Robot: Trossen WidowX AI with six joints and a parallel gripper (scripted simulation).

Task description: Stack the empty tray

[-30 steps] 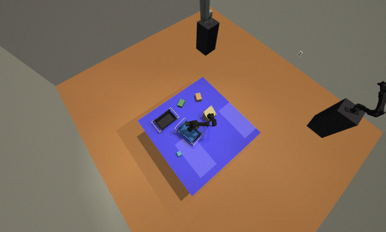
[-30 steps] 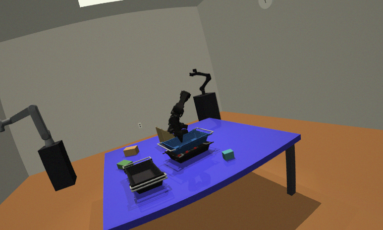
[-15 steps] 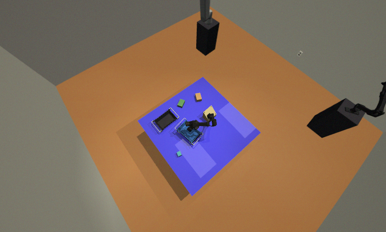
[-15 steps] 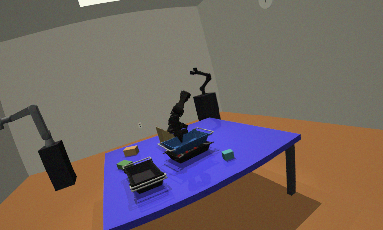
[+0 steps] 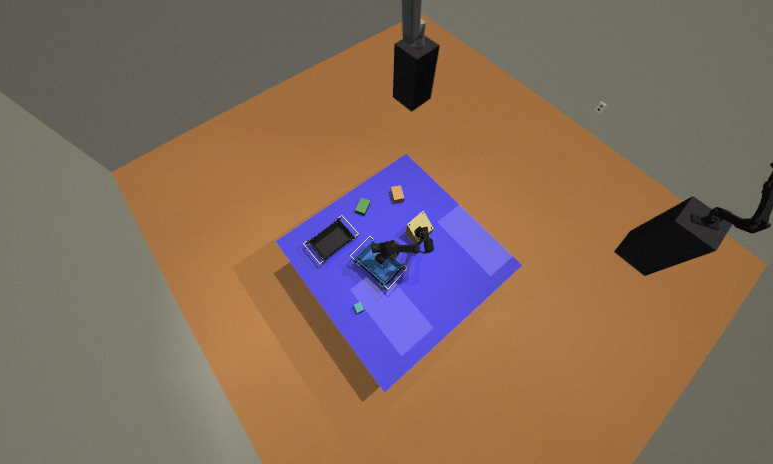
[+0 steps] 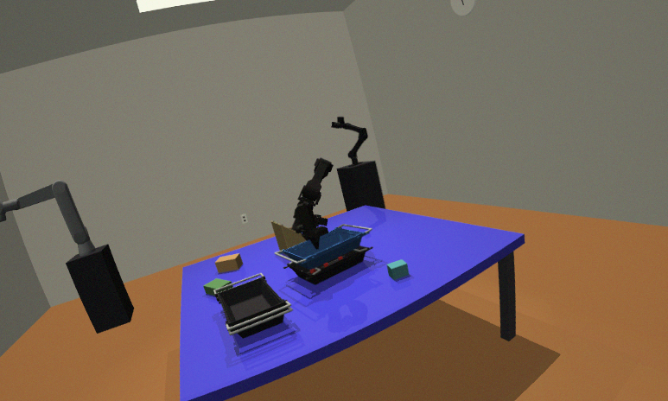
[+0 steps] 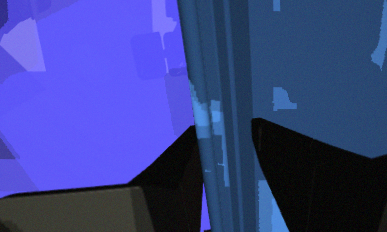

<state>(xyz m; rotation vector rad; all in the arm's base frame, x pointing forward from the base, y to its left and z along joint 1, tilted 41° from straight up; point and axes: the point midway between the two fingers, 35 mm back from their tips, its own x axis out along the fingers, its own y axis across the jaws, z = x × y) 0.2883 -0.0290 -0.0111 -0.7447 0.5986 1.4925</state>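
My gripper tip is 80 mm short of the blue tray, 10 mm to the right of it and 30 mm below it. Also, from my gripper tip: teal block 380 mm ahead, 130 mm to the left, 60 mm below; then orange block 420 mm behind, 330 mm to the right, 50 mm below; then green block 150 mm behind, 440 mm to the right, 60 mm below.
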